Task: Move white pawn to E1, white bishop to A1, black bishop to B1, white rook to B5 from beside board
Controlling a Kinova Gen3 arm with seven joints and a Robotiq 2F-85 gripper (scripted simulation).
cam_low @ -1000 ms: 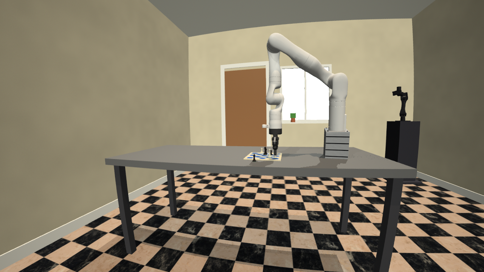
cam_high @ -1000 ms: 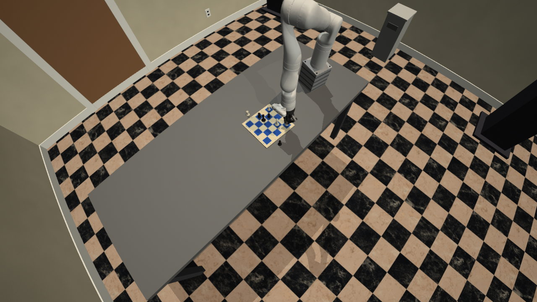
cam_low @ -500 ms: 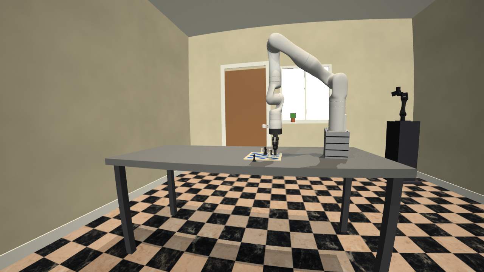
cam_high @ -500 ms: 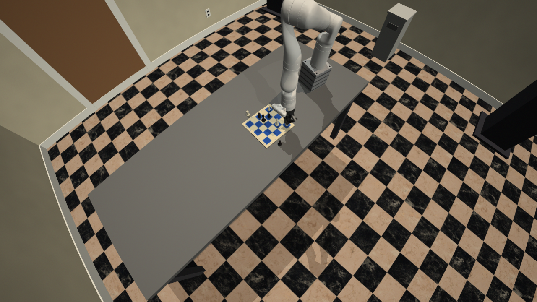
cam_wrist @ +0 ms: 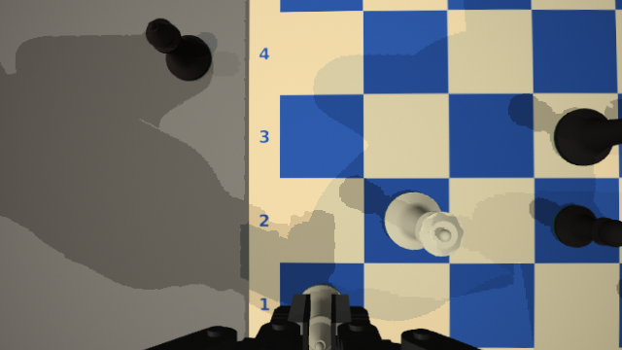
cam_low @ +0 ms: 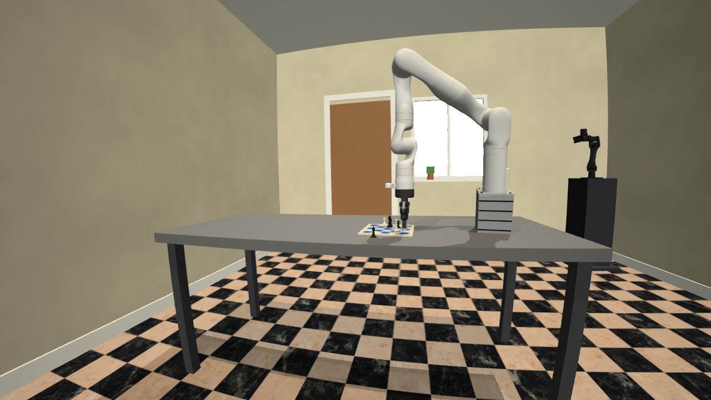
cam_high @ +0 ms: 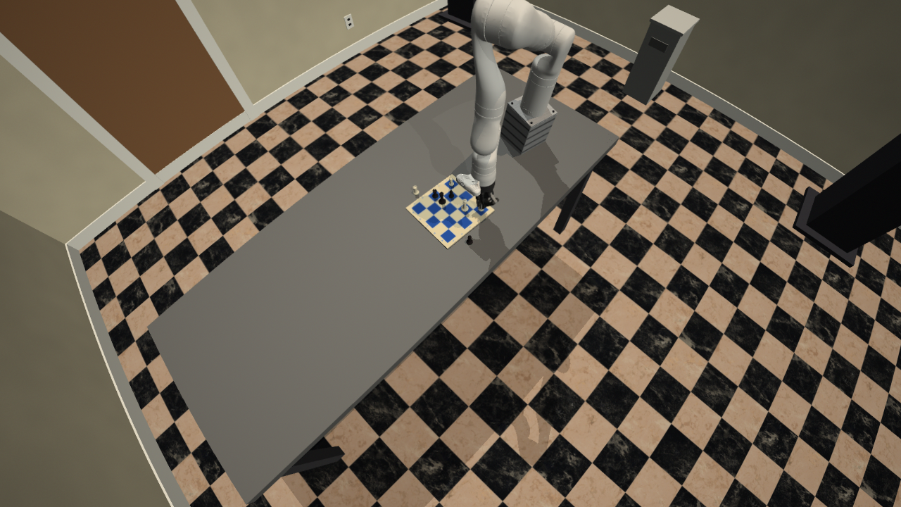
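My hand is 30 mm short of the tall white piece, 40 mm to the left of it and 10 mm above it. Also, from my hand: chessboard (70 mm ahead, 80 mm to the right, 40 mm below); then black pawn (30 mm ahead, 120 mm to the right, 20 mm below); then black bishop (120 mm ahead, 50 mm to the left, 20 mm below).
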